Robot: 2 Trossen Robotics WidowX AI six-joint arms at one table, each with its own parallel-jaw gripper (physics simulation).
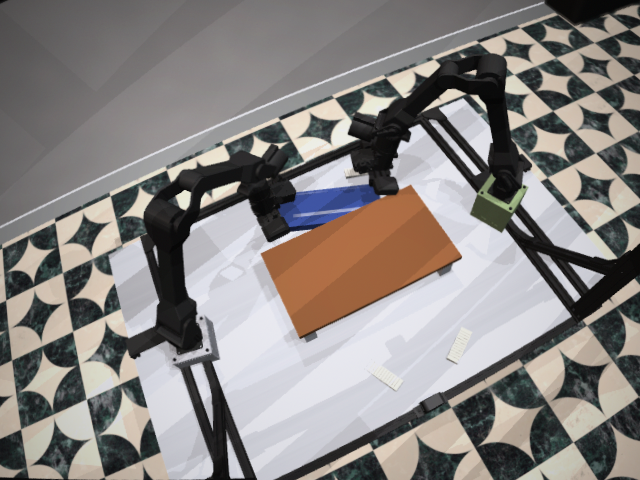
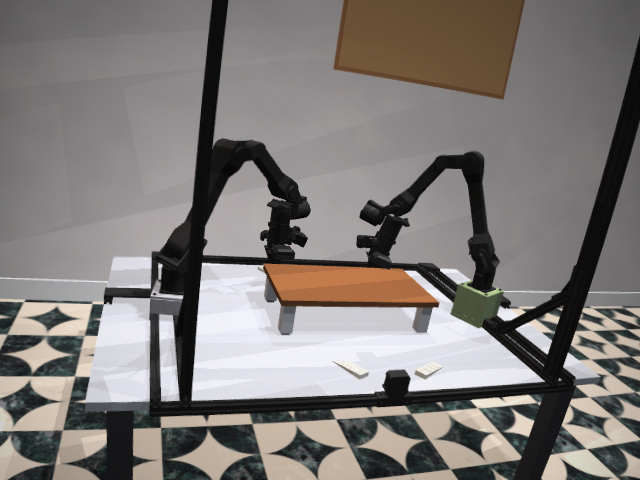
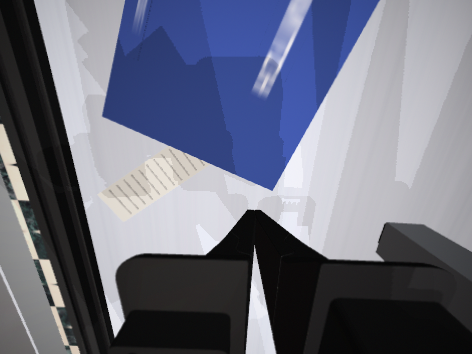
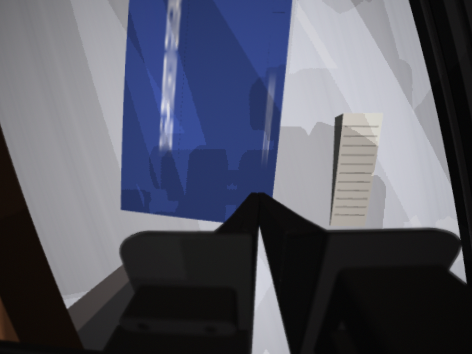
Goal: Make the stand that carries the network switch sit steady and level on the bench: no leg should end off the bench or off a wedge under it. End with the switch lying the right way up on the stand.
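Where they show: left gripper, between the fingertips: (image 3: 253, 216); right gripper, between the fingertips: (image 1: 370, 185) (image 4: 257, 199); left arm's base, origin of its link: (image 1: 188, 339) (image 2: 174, 289); right arm's base, origin of its link: (image 1: 503, 190) (image 2: 481, 287).
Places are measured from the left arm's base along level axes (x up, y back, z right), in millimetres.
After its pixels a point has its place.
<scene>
The stand, an orange board (image 1: 361, 258) {z -49, x 35, y -451 mm} (image 2: 351, 286) {z -34, x 35, y -451 mm} on grey legs, stands on the bench with nothing on its top. No wedge shows under its two front legs; the feet of its back legs are partly hidden. The blue switch (image 1: 330, 206) {z -262, x -38, y -435 mm} (image 3: 210, 90) {z -295, x -38, y -331 mm} (image 4: 200, 110) {z -255, x -38, y -497 mm} lies flat on the bench behind the stand, printed face up. My left gripper (image 1: 273, 235) {z -255, x -28, y -264 mm} (image 3: 253, 216) {z -255, x -28, y -264 mm} is shut and empty, above the bench just off the switch's left end. My right gripper (image 1: 384, 189) (image 4: 257, 199) {z -285, x -32, y -561 mm} is shut and empty, over the switch's right end.
Two ribbed cream wedges (image 1: 459, 345) {z 202, x -58, y -608 mm} (image 1: 386, 377) {z 216, x -58, y -419 mm} lie in front of the stand. Another wedge (image 1: 352, 173) {z -362, x -56, y -532 mm} (image 4: 356, 170) {z -365, x -58, y -554 mm} lies behind the switch, and one (image 3: 152, 182) {z -332, x -58, y -260 mm} lies by its left end. Black frame rails border the bench. A green block (image 1: 496, 206) {z -75, x 28, y -824 mm} (image 2: 476, 304) {z -62, x 0, y -834 mm} carries the right arm.
</scene>
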